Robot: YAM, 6 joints.
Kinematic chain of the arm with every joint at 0, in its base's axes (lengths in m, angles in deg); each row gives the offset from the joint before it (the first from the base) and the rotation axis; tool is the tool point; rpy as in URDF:
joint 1: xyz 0 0 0.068 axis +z
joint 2: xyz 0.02 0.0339 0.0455 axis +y
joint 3: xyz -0.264 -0.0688 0 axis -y
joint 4: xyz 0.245 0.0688 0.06 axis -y
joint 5: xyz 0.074 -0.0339 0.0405 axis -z
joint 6: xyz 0.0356 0 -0.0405 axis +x
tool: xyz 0 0 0 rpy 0 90 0
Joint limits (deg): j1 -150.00..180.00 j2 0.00..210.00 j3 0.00..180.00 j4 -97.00..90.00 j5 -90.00..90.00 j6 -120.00..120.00
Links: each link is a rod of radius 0.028 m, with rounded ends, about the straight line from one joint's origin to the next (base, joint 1, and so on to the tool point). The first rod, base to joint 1, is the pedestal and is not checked.
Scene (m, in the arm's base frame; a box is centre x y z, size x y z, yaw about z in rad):
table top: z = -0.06
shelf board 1: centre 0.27 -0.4 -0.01 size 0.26 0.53 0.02 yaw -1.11
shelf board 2: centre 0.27 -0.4 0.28 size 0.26 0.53 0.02 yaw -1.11
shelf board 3: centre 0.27 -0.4 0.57 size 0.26 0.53 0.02 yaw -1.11
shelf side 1: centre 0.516 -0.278 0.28 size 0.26 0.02 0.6 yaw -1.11
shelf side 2: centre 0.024 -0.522 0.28 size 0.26 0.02 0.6 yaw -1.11
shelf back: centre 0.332 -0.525 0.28 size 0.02 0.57 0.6 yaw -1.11
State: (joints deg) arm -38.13 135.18 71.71 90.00 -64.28 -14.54
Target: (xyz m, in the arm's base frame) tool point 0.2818 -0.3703 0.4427
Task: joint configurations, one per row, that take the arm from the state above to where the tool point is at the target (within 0.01 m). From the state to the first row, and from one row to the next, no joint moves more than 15 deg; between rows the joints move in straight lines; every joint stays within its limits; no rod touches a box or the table.
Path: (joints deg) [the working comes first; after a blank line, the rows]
Joints at the target: -56.18 124.78 117.08 71.05 -51.92 -14.54
Straight joint move there: touches shelf board 2.

1: -32.98 123.41 60.15 88.79 -67.12 -6.52
2: -27.82 111.65 48.59 87.59 -69.95 1.51
3: -22.67 99.88 37.03 86.38 -72.79 9.53
4: -17.51 88.12 25.47 85.18 -75.63 17.56
5: -28.53 85.31 37.71 86.79 -71.51 6.86
6: -39.54 82.49 49.96 88.39 -67.40 -3.84
7: -50.55 79.68 62.20 90.00 -63.29 -14.54
8: -51.96 90.96 75.92 85.26 -60.44 -14.54
9: -53.37 102.23 89.64 80.53 -57.60 -14.54
10: -54.77 113.51 103.36 75.79 -54.76 -14.54
11: -56.18 124.78 117.08 71.05 -51.92 -14.54

